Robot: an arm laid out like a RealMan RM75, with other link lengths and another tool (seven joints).
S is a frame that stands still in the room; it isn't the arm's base.
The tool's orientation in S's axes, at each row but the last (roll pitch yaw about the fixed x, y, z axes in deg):
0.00, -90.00, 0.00
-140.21, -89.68, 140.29
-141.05, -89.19, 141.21
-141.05, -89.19, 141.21
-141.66, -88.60, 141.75
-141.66, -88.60, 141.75
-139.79, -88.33, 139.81
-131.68, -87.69, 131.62
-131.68, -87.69, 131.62
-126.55, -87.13, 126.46
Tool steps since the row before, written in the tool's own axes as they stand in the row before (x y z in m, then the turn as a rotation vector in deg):
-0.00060, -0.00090, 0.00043, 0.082, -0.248, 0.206
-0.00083, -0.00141, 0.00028, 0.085, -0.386, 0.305
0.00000, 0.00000, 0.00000, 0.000, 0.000, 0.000
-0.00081, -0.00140, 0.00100, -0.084, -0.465, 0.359
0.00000, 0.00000, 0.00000, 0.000, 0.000, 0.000
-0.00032, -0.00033, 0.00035, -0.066, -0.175, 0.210
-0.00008, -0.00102, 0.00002, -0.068, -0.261, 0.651
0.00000, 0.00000, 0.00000, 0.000, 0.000, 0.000
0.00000, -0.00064, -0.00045, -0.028, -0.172, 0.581
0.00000, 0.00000, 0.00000, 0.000, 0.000, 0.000
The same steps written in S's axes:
-0.00043, -0.00090, -0.00060, -0.206, -0.248, 0.082
-0.00027, -0.00141, -0.00083, -0.305, -0.386, 0.085
0.00000, 0.00000, 0.00000, 0.000, 0.000, 0.000
-0.00099, -0.00141, -0.00081, -0.357, -0.467, -0.084
0.00000, 0.00000, 0.00000, 0.000, 0.000, 0.000
-0.00034, -0.00034, -0.00032, -0.208, -0.176, -0.067
-0.00002, -0.00102, -0.00006, -0.649, -0.263, -0.078
0.00000, 0.00000, 0.00000, 0.000, 0.000, 0.000
0.00045, -0.00064, 0.00003, -0.580, -0.172, -0.038
0.00000, 0.00000, 0.00000, 0.000, 0.000, 0.000

